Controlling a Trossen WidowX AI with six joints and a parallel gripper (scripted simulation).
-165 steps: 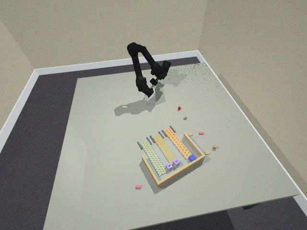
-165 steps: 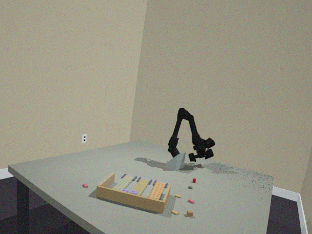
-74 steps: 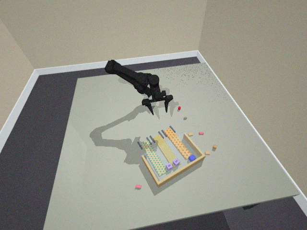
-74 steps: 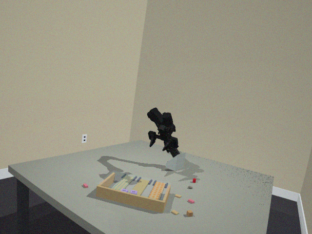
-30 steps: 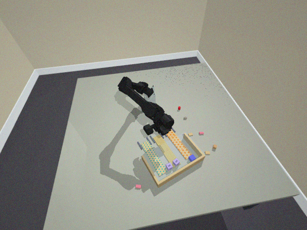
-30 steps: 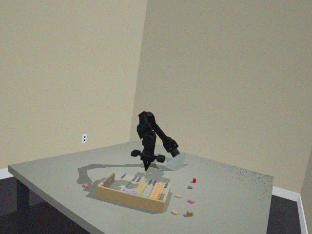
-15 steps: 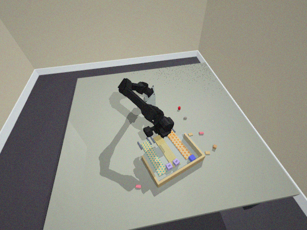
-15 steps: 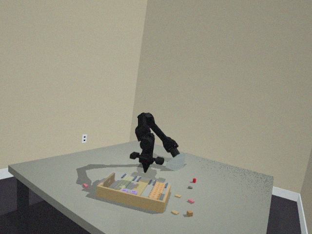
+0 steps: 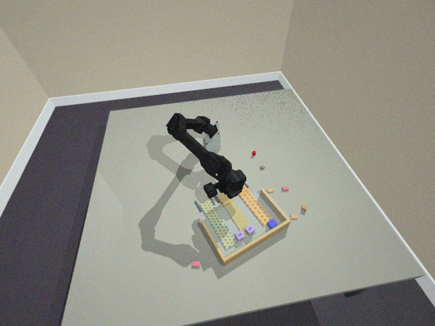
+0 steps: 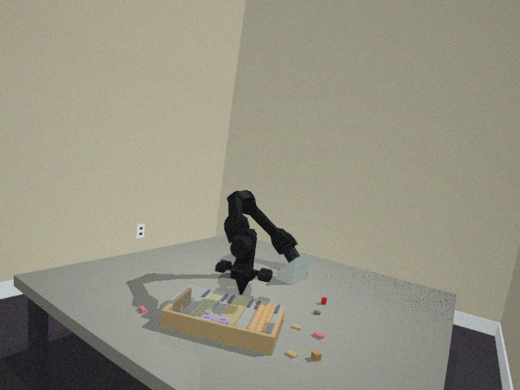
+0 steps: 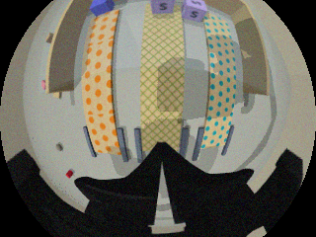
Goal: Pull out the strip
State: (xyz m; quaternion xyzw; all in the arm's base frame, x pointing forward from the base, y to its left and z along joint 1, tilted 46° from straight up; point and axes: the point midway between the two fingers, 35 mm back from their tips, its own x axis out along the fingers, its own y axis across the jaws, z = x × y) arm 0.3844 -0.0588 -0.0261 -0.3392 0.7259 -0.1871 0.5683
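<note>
My gripper tip is now 9 cm short of the yellow checked strip, 4 cm above it and 2 cm to the right of it. Also, from my gripper tip: grey lump (23 cm to the left, 14 cm behind, 3 cm below); then red cylinder (24 cm behind, 22 cm to the left, 3 cm below); then tan piece (33 cm to the left, 14 cm ahead, 3 cm below).
</note>
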